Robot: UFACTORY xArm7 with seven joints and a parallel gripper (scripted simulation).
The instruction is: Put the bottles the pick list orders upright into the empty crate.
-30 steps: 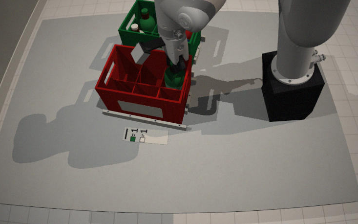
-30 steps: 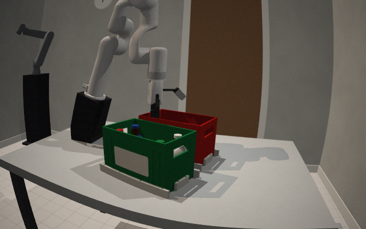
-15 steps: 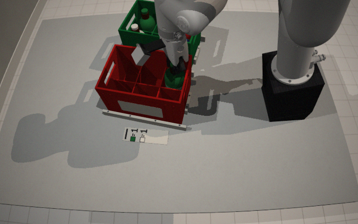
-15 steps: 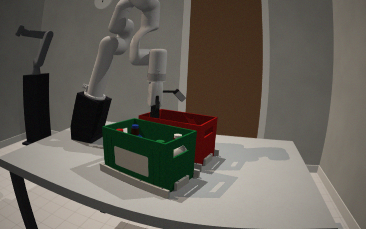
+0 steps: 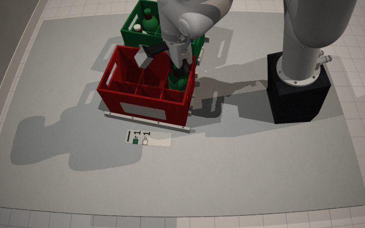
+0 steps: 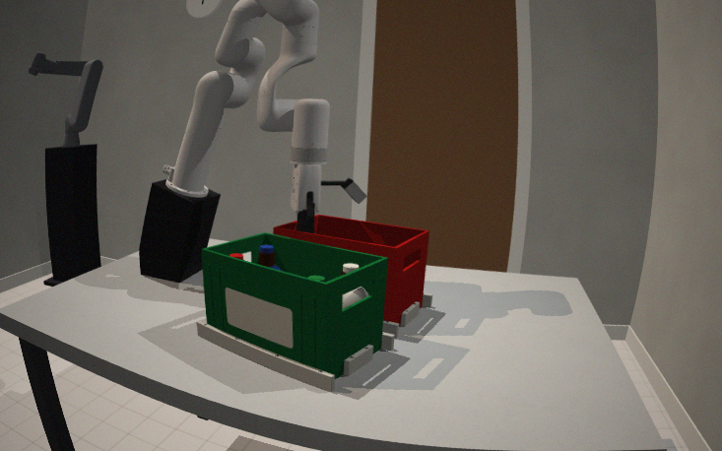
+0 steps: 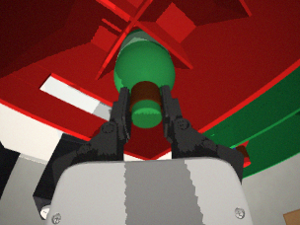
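My gripper is now 100 mm short of the red crate, 80 mm above it and 10 mm to the right of it. The rest, counted from my hand: green crate 220 mm to the right, 80 mm below, 20 mm ahead; blue bottle 140 mm to the right, 70 mm below, 50 mm behind; red bottle 220 mm to the right, 90 mm behind, 70 mm below.
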